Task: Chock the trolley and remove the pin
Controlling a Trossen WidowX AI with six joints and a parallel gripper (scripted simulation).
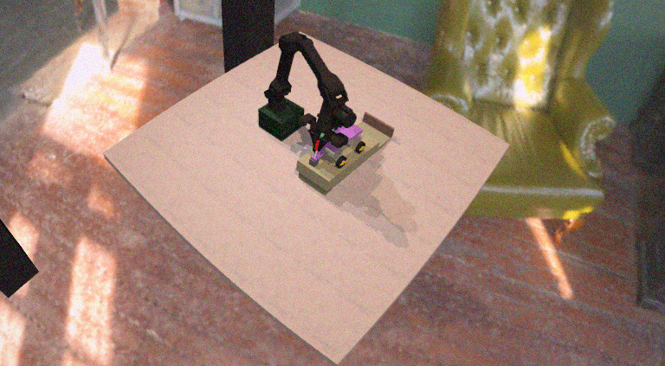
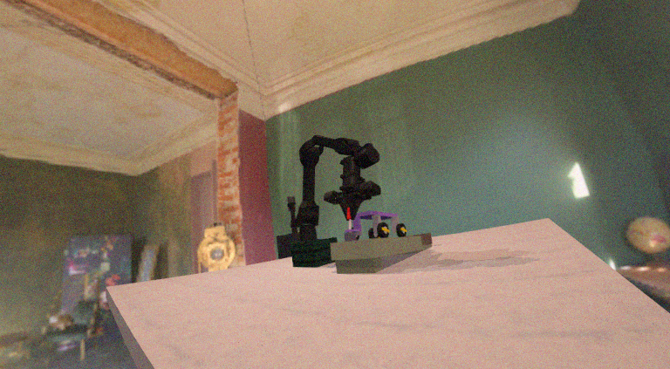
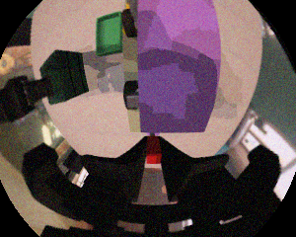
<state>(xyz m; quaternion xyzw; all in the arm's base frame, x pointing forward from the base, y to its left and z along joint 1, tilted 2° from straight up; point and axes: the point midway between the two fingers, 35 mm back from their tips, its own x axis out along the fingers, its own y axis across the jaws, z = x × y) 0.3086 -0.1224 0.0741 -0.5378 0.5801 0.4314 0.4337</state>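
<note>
The green tray is 220 mm to the left of my gripper tip, 160 mm below it and 100 mm behind it. The rest, counted from my gripper tip: purple trolley: 110 mm to the left, 40 mm below, 30 mm ahead; red-headed stop pin: right at my gripper tip; ramp: 120 mm to the left, 100 mm below, 30 mm ahead.
</note>
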